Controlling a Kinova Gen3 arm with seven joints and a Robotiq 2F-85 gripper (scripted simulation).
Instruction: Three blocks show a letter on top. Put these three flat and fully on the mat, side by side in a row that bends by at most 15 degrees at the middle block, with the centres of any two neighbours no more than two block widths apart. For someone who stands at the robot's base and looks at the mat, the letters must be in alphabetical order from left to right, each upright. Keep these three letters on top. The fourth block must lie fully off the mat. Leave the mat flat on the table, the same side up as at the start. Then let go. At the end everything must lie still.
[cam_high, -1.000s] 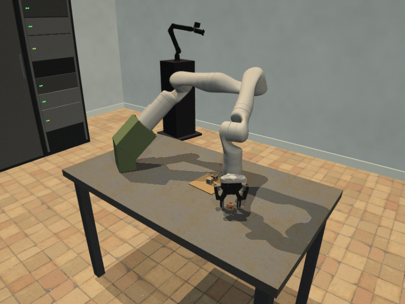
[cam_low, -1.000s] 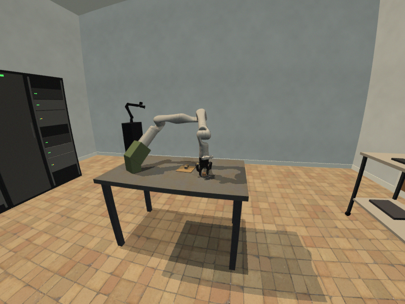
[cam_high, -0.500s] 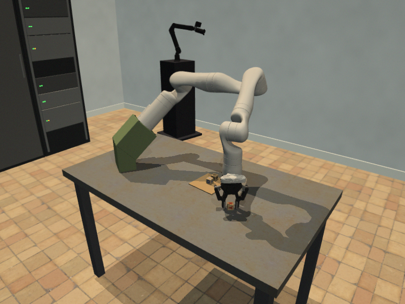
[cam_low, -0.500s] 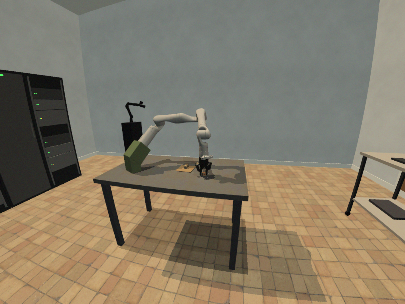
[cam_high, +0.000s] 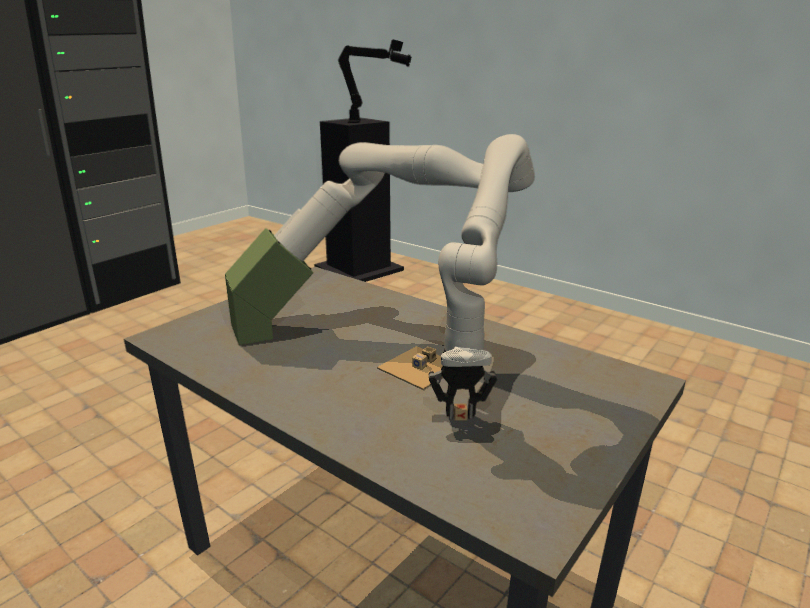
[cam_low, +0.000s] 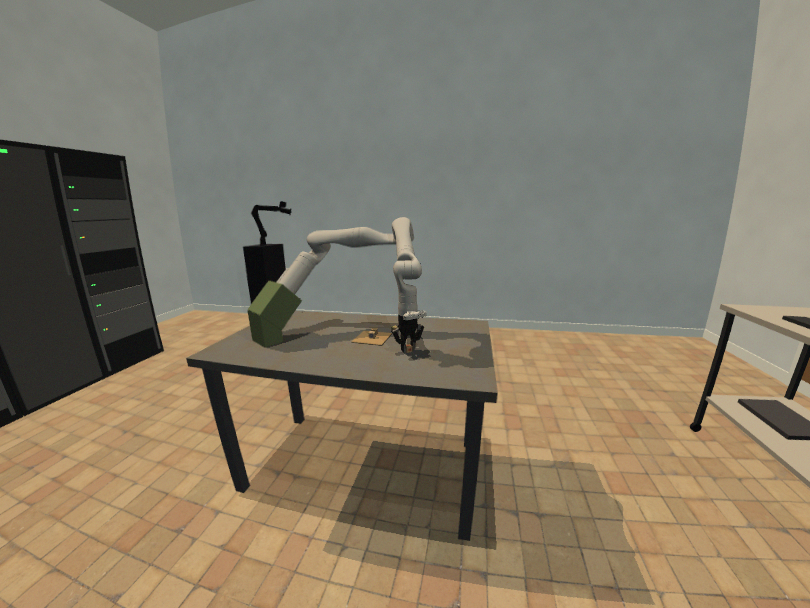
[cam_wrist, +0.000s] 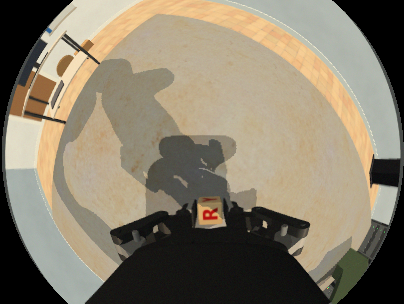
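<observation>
Now: hand 21 cm past the tan mat, 7 cm to the right of it and 2 cm above it.
</observation>
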